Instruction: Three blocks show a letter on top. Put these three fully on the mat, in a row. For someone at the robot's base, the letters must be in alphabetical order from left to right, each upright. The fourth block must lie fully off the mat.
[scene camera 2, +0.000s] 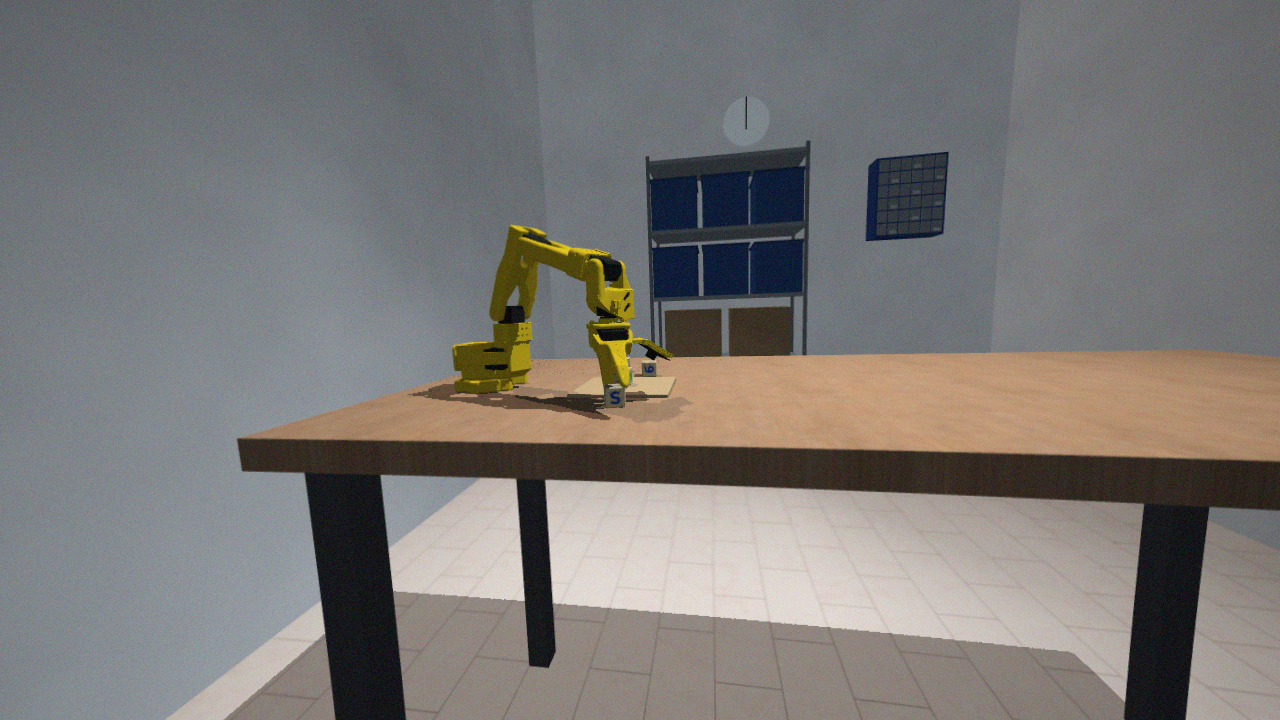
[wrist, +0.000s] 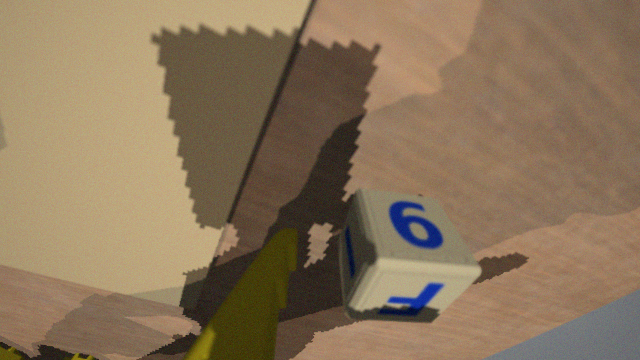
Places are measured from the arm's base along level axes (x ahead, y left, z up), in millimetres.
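Pixels of known places: hand, tool point: (scene camera 2: 609, 394) (wrist: 297, 243); arm's base, link origin: (scene camera 2: 504, 386) (wrist: 43, 357).
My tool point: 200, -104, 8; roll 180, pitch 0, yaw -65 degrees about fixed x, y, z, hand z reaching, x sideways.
Ahead of a thing's pixels: the offset from my tool point to its middle, as dx, dy, dz. "spot": to the spot under its first point. Level surfaces: height alone.
A pale block with a blue S on its side {spot: +15, -37, +6} (scene camera 2: 614, 396) stands on the table at the mat's near edge in the scene view. Another pale block with a blue mark {+24, +199, +4} (scene camera 2: 648, 368) stands behind, beyond the mat {+4, +91, -7} (scene camera 2: 657, 388) (wrist: 90, 150). A pale sliver between them, behind the jaw, is too hidden to tell. In the wrist view a block with a blue 6 and a blue F {+12, -24, +4} (wrist: 410, 250) lies off the mat, right of the notched jaw (wrist: 260, 295). My gripper (scene camera 2: 642, 370) is open and empty, low by the S block; its moving jaw is outside the wrist view.
The wooden table {dz -9} (scene camera 2: 850, 416) (wrist: 525, 125) carries the robot base (scene camera 2: 492, 362) left of the mat. A table edge crosses the lower right of the wrist view. Jagged arm shadows fall over the mat and table. A shelf rack (scene camera 2: 808, 259) stands far behind.
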